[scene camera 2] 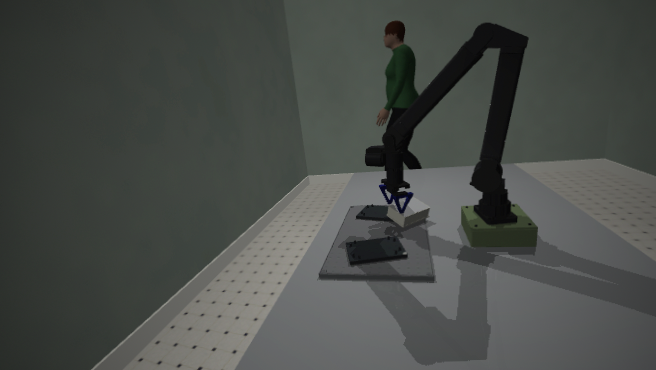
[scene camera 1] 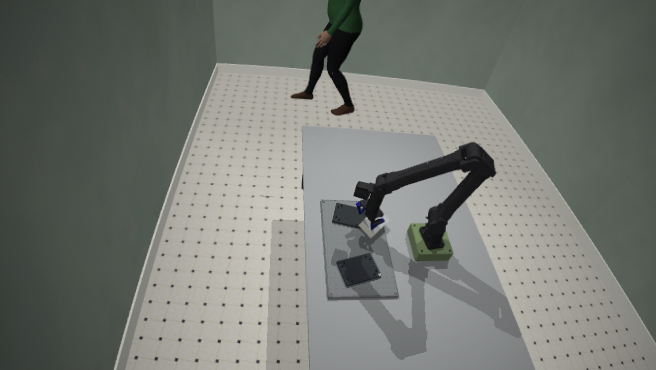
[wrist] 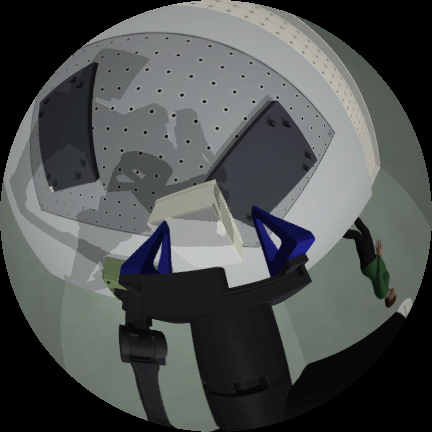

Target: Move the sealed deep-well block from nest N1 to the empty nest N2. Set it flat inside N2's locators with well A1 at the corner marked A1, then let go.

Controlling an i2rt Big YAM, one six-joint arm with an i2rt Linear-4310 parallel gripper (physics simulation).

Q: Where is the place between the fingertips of the gripper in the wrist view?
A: At 209, 216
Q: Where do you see a white block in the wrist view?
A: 202, 230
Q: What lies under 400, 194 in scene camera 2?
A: The gripper.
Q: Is the gripper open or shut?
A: Open.
